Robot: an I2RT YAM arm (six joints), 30 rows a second.
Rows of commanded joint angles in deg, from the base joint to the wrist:
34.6 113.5 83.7 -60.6 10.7 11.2
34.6 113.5 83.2 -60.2 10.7 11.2
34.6 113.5 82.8 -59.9 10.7 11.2
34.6 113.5 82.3 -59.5 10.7 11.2
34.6 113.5 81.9 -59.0 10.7 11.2
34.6 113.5 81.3 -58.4 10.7 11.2
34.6 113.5 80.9 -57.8 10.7 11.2
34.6 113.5 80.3 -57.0 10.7 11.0
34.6 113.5 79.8 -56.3 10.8 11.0
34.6 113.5 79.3 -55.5 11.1 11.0
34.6 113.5 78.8 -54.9 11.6 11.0
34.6 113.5 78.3 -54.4 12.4 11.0
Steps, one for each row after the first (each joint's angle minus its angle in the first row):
0.0 0.0 -0.5 0.4 0.0 0.0
0.0 0.0 -0.9 0.7 0.0 0.0
0.0 0.0 -1.4 1.1 0.0 0.0
0.0 0.0 -1.8 1.6 0.0 0.0
0.0 0.0 -2.4 2.2 0.0 0.0
0.0 0.0 -2.8 2.8 0.0 0.0
0.0 0.0 -3.4 3.6 0.0 -0.2
0.0 0.0 -3.9 4.3 0.1 -0.2
0.0 0.0 -4.4 5.1 0.4 -0.2
0.0 0.0 -4.9 5.7 0.9 -0.2
0.0 0.0 -5.4 6.2 1.7 -0.2

